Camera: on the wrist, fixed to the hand. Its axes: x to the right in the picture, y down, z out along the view.
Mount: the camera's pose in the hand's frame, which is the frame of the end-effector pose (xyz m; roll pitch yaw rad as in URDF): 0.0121 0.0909 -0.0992 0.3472 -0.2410 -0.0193
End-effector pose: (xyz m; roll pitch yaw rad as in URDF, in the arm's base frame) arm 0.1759 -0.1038 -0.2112 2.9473 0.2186 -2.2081
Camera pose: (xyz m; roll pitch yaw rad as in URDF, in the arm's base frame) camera 0.0978 -0.0916 -0.1017 -3.0014 0.4586 -2.2390
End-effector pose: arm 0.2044 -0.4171 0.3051 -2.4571 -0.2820 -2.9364
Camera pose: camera 0.1712 -0.2880 0.3271 -2.1445 -0.1041 -2.7693
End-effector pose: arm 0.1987 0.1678 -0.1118 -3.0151 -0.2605 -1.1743
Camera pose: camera 0.0998 0.1380 -0.0247 -2.6772 -0.0236 -1.1256
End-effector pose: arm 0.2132 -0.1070 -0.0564 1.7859 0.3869 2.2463
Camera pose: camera 0.1198 -0.1143 0.0409 2.0265 0.4450 1.9896
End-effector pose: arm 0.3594 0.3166 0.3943 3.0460 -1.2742 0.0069
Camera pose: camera 0.2608 0.2349 0.4373 -2.8849 -1.0325 -0.0011
